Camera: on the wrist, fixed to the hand. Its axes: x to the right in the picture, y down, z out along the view.
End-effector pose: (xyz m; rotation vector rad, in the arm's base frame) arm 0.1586 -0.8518 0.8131 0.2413 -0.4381 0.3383
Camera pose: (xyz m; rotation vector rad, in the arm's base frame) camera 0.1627 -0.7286 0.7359 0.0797 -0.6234 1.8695
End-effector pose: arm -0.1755 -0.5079 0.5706 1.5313 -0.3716 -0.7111
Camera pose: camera -0.0886 -0.4371 0.6633 0.9670 -1.4726 0.4754
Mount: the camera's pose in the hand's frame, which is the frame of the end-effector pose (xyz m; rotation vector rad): 0.0015 0.0994 -0.1062 0.2061 -0.0979 1.5184
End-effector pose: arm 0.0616 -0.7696 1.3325 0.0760 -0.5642 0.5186
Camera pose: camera 0.0662 -0.6604 1.2365 -0.1581 -0.5884 2.0578
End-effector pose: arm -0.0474 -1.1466 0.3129 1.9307 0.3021 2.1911
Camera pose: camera -0.1548 -1.2433 0.3297 -1.4155 0.7545 -1.3736
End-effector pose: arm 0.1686 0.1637 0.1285 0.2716 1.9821 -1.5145
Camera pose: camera 0.1812 0.2935 0.0641 1.3524 0.9171 -0.6240
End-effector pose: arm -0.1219 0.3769 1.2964 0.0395 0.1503 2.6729
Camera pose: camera -0.1731 0.2787 1.2021 -0.2715 -0.2655 -2.0581
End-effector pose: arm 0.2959 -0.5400 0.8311 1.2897 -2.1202 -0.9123
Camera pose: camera 0.3128 -0.5391 0.9756 -0.4855 -2.4238 -0.0523
